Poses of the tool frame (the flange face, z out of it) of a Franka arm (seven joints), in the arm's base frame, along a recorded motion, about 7 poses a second.
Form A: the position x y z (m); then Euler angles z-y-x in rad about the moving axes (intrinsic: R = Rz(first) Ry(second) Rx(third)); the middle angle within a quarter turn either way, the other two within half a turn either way.
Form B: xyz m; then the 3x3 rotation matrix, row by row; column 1 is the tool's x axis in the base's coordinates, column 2 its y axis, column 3 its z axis. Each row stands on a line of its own. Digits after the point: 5 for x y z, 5 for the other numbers.
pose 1, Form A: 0.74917 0.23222 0.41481 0.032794 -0.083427 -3.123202
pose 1, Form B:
0.74917 0.23222 0.41481
0.99599 0.03431 0.08267
0.03267 -0.99924 0.02111
0.08333 -0.01833 -0.99635

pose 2, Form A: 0.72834 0.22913 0.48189 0.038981 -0.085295 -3.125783
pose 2, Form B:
0.72834 0.22913 0.48189
0.99561 0.04031 0.08450
0.03883 -0.99906 0.01912
0.08519 -0.01575 -0.99624

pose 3, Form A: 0.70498 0.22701 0.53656 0.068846 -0.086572 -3.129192
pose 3, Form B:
0.70498 0.22701 0.53656
0.99389 0.06986 0.08540
0.06853 -0.99748 0.01832
0.08646 -0.01235 -0.99618

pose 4, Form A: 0.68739 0.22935 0.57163 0.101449 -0.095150 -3.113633
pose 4, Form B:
0.68739 0.22935 0.57163
0.99036 0.10388 0.09165
0.10082 -0.99420 0.03743
0.09501 -0.02783 -0.99509

